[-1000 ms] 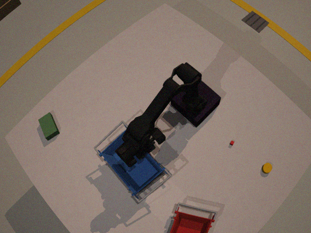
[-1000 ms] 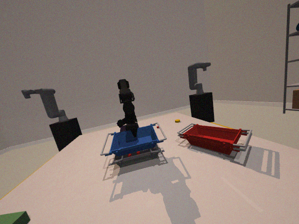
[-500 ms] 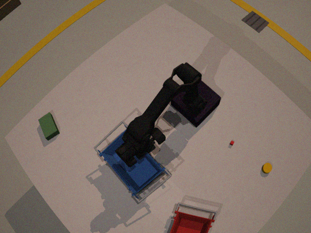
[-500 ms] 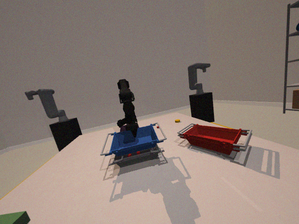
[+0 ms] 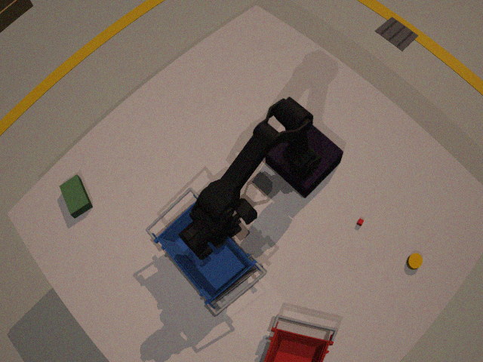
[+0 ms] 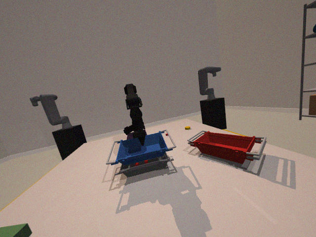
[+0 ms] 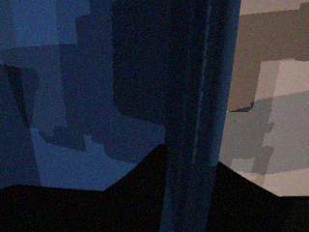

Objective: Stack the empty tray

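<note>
Now: the blue tray 70 mm ahead of my gripper tip and 20 mm above it. Also, from my gripper tip: yellow disc (380 mm behind, 440 mm to the left, 90 mm below); green block (280 mm ahead, 460 mm to the right, 80 mm below).
</note>
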